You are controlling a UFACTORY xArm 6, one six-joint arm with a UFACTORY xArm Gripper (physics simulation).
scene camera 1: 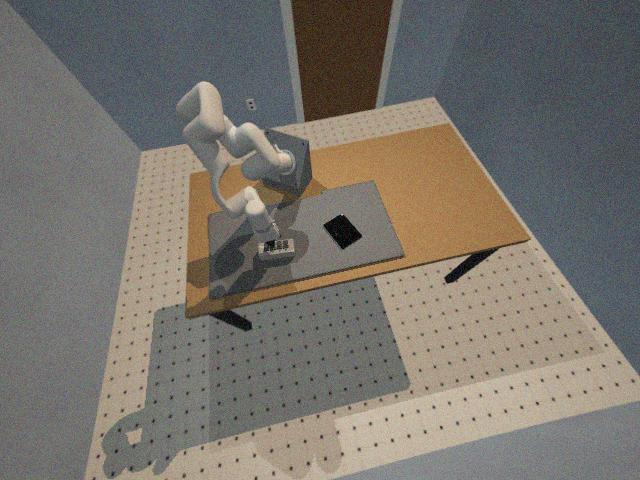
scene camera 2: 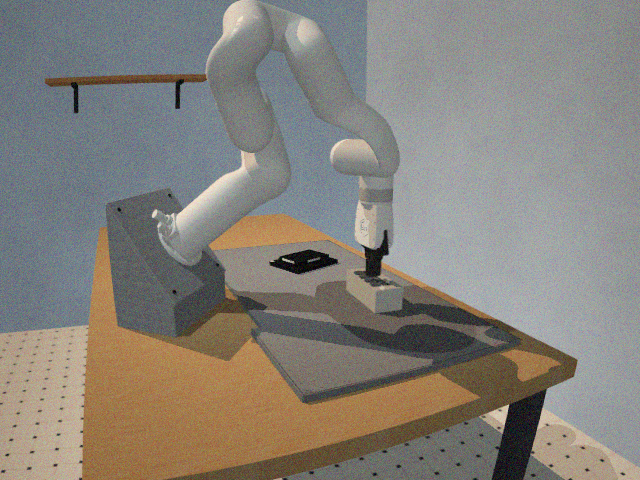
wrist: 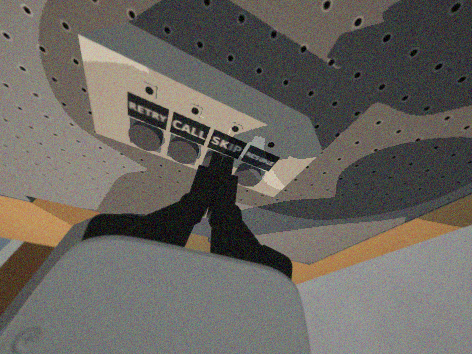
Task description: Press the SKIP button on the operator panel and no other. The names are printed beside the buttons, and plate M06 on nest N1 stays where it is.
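Pixels of known places: gripper, between the fingertips: [scene camera 1: 272, 244] [scene camera 2: 372, 275] [wrist: 218, 167]; arm's base, origin of its link: [scene camera 1: 285, 162] [scene camera 2: 178, 241].
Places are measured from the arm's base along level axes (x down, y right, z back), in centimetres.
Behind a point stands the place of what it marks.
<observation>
The light operator panel [scene camera 1: 276, 255] {x 11.7, y 30.1, z -37.0 cm} [scene camera 2: 388, 301] {x 12.3, y 35.5, z -30.4 cm} [wrist: 107, 97] {x 9.4, y 22.0, z -37.9 cm} stands on the grey board. In the wrist view the SKIP label [wrist: 226, 144] {x 9.4, y 29.7, z -34.1 cm} is readable above the SKIP button [wrist: 209, 159] {x 9.1, y 28.2, z -32.8 cm}, which is mostly hidden by the fingertips. My gripper [scene camera 1: 270, 244] {x 8.3, y 29.1, z -32.8 cm} [scene camera 2: 372, 273] {x 8.3, y 29.1, z -32.8 cm} [wrist: 218, 167] {x 8.3, y 29.1, z -32.8 cm} is shut and empty, its tips over the SKIP button and seeming to touch it. How far the button is pressed is hidden. The tips are beside the CALL button [wrist: 183, 150] {x 9.1, y 26.2, z -33.8 cm} and the RESUME button [wrist: 248, 174] {x 9.1, y 31.5, z -31.1 cm}. A black plate on a dark nest [scene camera 1: 342, 231] {x 12.4, y -3.1, z -45.0 cm} [scene camera 2: 302, 259] {x 12.2, y -1.5, z -40.7 cm} lies apart from the panel; their names are not readable.
The RETRY button [wrist: 146, 136] {x 9.1, y 23.7, z -35.1 cm} is at the panel's far end in the wrist view. The grey board [scene camera 1: 372, 206] {x 14.7, y -26.0, z -41.5 cm} [scene camera 2: 320, 374] {x 14.7, y 44.1, z 0.8 cm} lies on the wooden table [scene camera 1: 439, 180] {x 16.0, y -67.5, z -49.9 cm} [scene camera 2: 206, 413] {x 16.0, y 39.4, z 20.6 cm}. The arm's grey slanted base [scene camera 1: 305, 173] {x 5.6, y -6.6, z -8.0 cm} [scene camera 2: 139, 279] {x 4.5, y 6.0, z 13.4 cm} stands behind the board.
</observation>
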